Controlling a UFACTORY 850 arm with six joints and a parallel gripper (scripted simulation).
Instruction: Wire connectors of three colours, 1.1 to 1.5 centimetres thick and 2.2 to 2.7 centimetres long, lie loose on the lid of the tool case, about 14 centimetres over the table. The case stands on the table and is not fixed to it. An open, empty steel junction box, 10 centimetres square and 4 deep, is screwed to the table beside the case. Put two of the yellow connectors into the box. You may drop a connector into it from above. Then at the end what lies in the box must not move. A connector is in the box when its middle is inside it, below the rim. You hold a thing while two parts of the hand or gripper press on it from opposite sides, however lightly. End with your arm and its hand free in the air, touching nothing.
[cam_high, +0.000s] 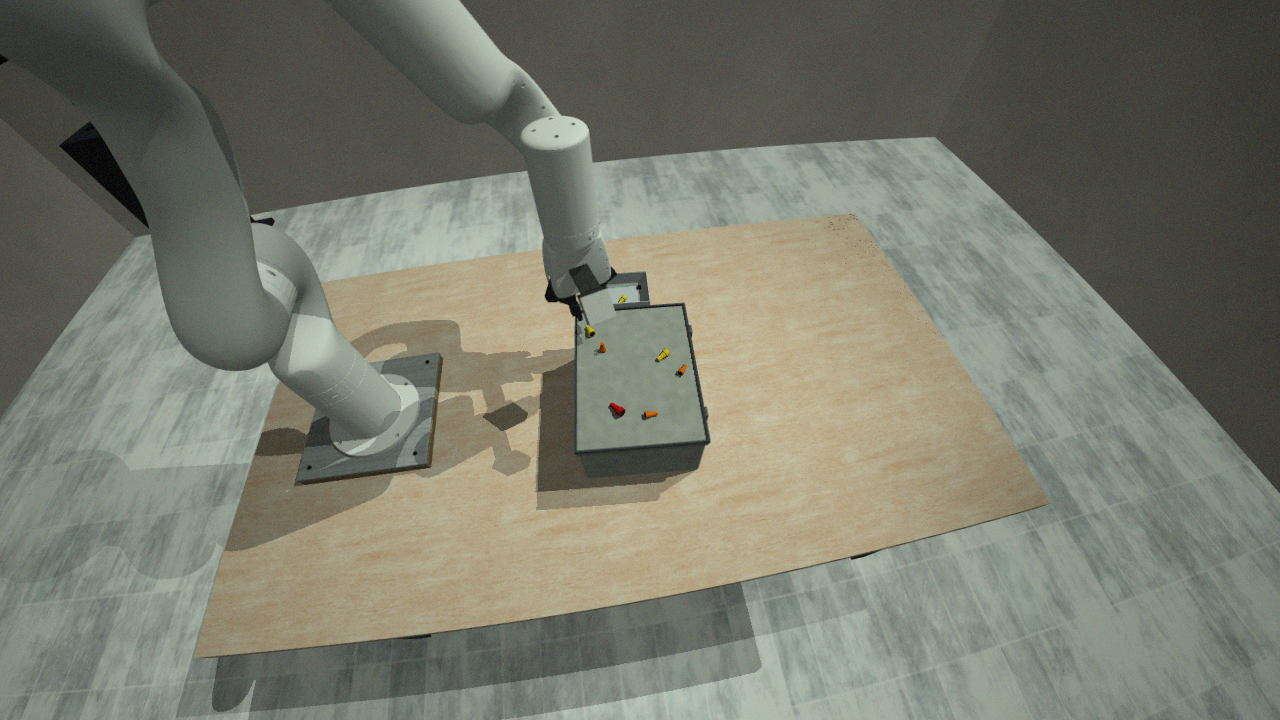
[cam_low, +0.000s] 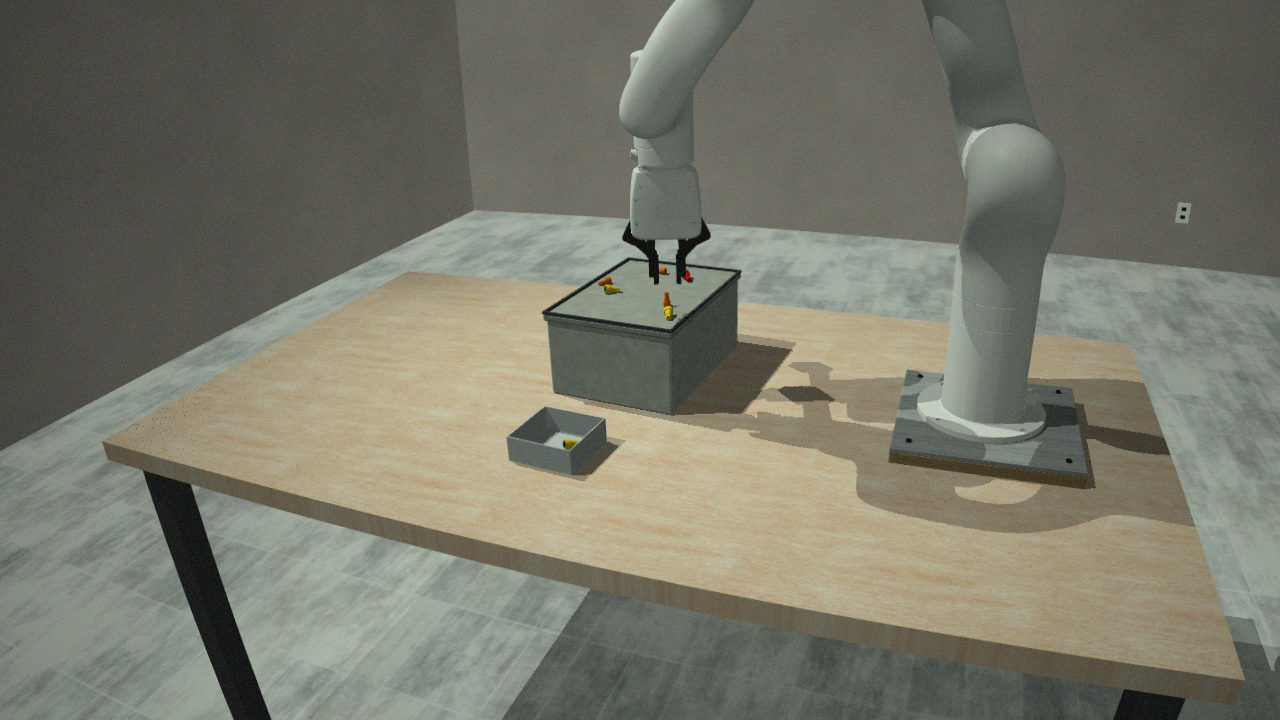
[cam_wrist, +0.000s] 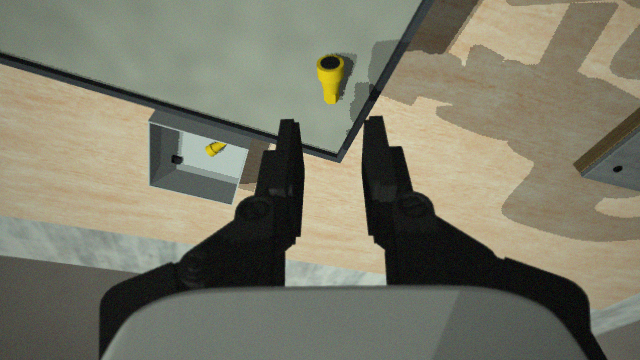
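Now: the grey tool case 80 mm ahead of my hand, 100 mm to the right of it and 110 mm below it.
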